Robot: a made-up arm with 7 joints. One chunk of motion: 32 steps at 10 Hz.
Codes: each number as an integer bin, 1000 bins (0 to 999) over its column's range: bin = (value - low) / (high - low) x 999, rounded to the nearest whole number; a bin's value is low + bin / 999 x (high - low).
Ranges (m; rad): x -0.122..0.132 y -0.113..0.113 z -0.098..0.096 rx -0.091..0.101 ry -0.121..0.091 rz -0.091..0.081
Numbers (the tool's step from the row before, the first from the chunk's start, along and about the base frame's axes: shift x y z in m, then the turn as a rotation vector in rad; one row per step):
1: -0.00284 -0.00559 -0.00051 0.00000 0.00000 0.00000
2: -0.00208 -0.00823 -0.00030 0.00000 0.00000 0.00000
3: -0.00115 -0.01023 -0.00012 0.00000 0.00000 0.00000
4: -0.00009 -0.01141 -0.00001 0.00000 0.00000 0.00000
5: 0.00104 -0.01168 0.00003 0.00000 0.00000 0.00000
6: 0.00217 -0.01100 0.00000 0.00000 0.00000 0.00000
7: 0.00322 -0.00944 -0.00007 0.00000 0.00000 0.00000
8: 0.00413 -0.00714 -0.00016 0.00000 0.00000 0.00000
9: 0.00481 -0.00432 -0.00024 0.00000 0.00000 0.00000
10: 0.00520 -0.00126 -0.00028 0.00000 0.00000 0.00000
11: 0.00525 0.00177 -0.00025 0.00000 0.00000 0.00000
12: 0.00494 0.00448 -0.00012 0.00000 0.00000 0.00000
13: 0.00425 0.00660 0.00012 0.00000 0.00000 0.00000
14: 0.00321 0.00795 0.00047 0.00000 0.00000 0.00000
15: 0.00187 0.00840 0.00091 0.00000 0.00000 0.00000
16: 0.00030 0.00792 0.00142 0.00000 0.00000 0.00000
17: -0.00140 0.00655 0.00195 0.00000 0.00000 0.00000
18: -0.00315 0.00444 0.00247 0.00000 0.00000 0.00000
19: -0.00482 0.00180 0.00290 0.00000 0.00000 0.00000
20: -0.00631 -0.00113 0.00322 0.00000 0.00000 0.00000
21: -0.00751 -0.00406 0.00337 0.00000 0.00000 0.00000
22: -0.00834 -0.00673 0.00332 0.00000 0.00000 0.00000
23: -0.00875 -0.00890 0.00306 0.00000 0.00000 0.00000
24: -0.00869 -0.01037 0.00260 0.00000 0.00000 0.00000
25: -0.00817 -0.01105 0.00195 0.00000 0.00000 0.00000
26: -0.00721 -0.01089 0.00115 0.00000 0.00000 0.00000
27: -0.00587 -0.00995 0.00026 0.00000 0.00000 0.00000
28: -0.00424 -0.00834 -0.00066 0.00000 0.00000 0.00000
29: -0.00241 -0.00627 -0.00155 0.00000 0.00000 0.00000
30: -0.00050 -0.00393 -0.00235 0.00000 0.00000 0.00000
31: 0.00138 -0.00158 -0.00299 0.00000 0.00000 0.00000
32: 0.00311 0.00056 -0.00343 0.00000 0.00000 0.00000
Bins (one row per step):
1: 469 475 502 473 570 529
2: 472 463 503 473 570 529
3: 475 454 504 473 570 529
4: 479 449 505 473 570 529
5: 484 448 505 473 570 529
6: 488 451 505 473 570 529
7: 492 458 504 473 570 529
8: 496 468 504 473 570 529
9: 499 480 503 473 570 529
10: 500 494 503 473 570 529
11: 500 507 503 473 570 529
12: 499 519 504 473 570 529
13: 497 529 505 473 570 529
14: 492 535 507 473 570 529
15: 487 537 509 473 570 529
16: 481 535 512 473 570 529
17: 474 528 515 473 570 529
18: 467 519 517 473 570 529
19: 461 507 520 473 570 529
20: 455 495 521 473 570 529
21: 450 482 522 473 570 529
22: 447 470 522 473 570 529
23: 445 460 520 473 570 529
24: 446 454 518 473 570 529
25: 448 451 515 473 570 529
26: 451 451 511 473 570 529
27: 457 456 506 473 570 529
28: 463 463 501 473 570 529
29: 470 472 497 473 570 529
30: 478 482 493 473 570 529
31: 485 493 489 473 570 529
32: 492 502 487 473 570 529

